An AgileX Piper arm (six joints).
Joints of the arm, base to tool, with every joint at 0 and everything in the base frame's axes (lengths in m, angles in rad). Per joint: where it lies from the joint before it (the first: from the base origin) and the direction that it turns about. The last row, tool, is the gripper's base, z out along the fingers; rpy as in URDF.
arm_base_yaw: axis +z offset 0 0 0.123
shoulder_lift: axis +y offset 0 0 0
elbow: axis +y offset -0.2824 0 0.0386
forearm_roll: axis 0.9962 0 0.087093 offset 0.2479 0 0.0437
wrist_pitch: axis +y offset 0 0 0
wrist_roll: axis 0.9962 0 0.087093 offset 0.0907 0 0.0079
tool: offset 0 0 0 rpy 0 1.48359 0
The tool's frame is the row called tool.
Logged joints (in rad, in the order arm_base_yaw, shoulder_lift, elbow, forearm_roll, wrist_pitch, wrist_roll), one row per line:
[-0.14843 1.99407 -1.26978 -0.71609 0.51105 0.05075]
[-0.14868 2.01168 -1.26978 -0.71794 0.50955 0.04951]
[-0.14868 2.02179 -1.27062 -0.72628 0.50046 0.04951]
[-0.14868 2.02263 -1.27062 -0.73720 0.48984 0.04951]
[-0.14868 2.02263 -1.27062 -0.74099 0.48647 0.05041]
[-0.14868 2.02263 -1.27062 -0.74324 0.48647 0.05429]
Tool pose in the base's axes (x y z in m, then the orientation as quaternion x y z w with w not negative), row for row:
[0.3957 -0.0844 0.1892 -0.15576 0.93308 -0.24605 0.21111]
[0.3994 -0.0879 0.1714 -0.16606 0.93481 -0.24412 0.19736]
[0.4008 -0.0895 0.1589 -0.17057 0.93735 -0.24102 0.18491]
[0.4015 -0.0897 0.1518 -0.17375 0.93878 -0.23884 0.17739]
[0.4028 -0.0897 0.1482 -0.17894 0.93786 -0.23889 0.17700]
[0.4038 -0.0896 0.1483 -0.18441 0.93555 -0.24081 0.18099]
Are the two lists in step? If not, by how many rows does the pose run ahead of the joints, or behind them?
The pose runs 2 rows behind the joints: the pose in row i belongs to the joints in row i - 2.
